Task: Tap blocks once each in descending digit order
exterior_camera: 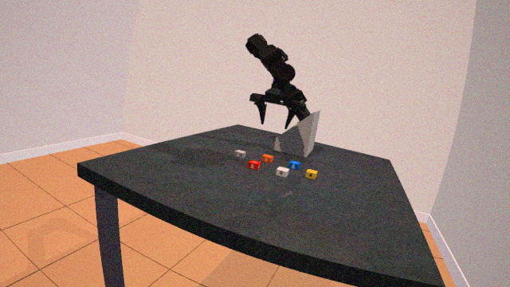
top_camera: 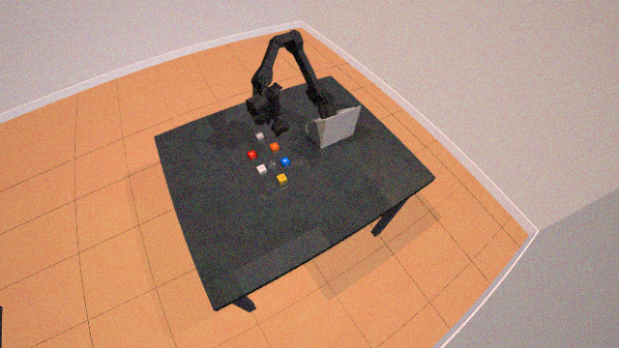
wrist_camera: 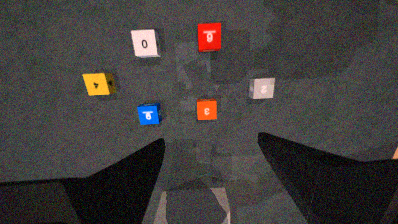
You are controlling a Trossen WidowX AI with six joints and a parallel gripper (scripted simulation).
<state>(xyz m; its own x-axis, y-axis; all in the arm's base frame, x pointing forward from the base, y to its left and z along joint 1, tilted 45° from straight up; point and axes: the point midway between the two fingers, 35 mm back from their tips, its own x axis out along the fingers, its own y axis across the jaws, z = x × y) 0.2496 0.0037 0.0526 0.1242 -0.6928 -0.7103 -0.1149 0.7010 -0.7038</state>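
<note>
The blue block is 12 cm below my gripper tip, 9 cm to the left of it and 2 cm behind it. Also, from my gripper tip: orange block 12 cm below; grey block 12 cm below, 9 cm to the right, 4 cm ahead; red block 12 cm below, 10 cm ahead.
</note>
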